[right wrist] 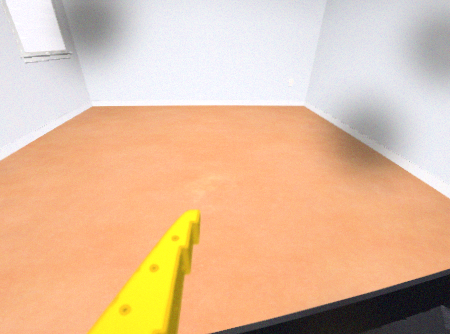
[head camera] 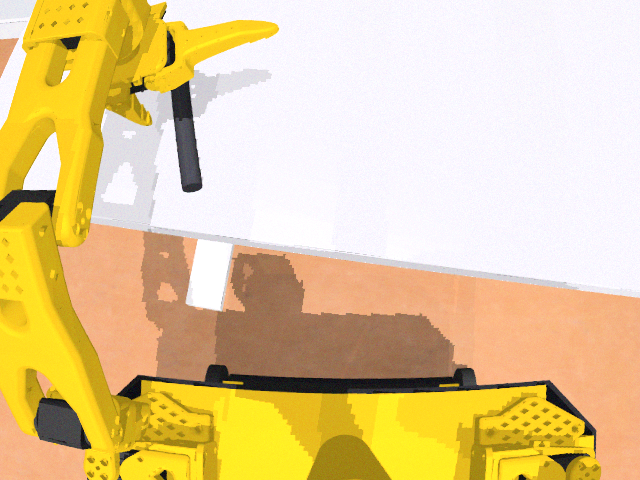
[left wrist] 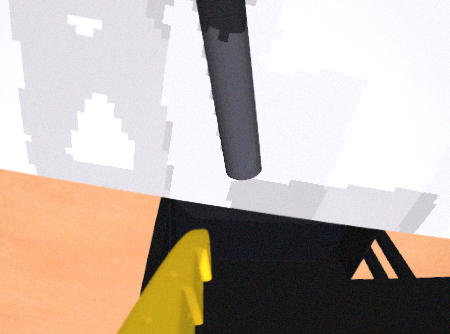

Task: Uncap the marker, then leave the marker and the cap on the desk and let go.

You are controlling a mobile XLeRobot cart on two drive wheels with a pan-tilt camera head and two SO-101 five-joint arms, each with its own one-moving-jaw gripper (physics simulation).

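Seen in the pictures: left hand, tool point: (head camera: 150, 119) (left wrist: 208, 247); right hand, tool point: (right wrist: 199, 222); left arm's base, link origin: (head camera: 137, 458); right arm's base, link origin: (head camera: 546, 464).
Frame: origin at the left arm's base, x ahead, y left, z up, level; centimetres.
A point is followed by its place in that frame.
The dark grey marker (head camera: 187, 149) {x 26.7, y -1.3, z -3.6 cm} (left wrist: 235, 105) {x 27.2, y -1.0, z -3.6 cm} lies on the white desk (head camera: 413, 129) {x 29.7, y -21.3, z -5.5 cm} (left wrist: 310, 125) {x 25.8, y -5.3, z -5.5 cm}, its plain end toward the desk's front edge. Its far part is in shadow and passes beneath my left gripper in the head view; the cap is hidden there and does not show in the left wrist view. My left gripper (head camera: 214, 74) is wide open above the far part of the marker, holding nothing; one notched jaw (left wrist: 192, 270) {x 26.7, y 0.4, z 4.4 cm} shows in the left wrist view. My right gripper is fully open and empty, with one notched jaw (right wrist: 165, 265) {x -22.7, y -28.3, z 10.7 cm} showing over the floor.
The desk's front edge (head camera: 330, 252) {x 18.3, y -14.0, z -6.0 cm} runs across the head view, with a white desk leg (head camera: 209, 276) below it. The yellow robot base (head camera: 258, 428) {x 3.5, y -9.3, z 0.0 cm} is at the bottom. The black cart (left wrist: 300, 300) fills the lower left wrist view. The right wrist view shows floor (right wrist: 300, 210) {x -104.6, y 44.3, z -77.4 cm} and walls.
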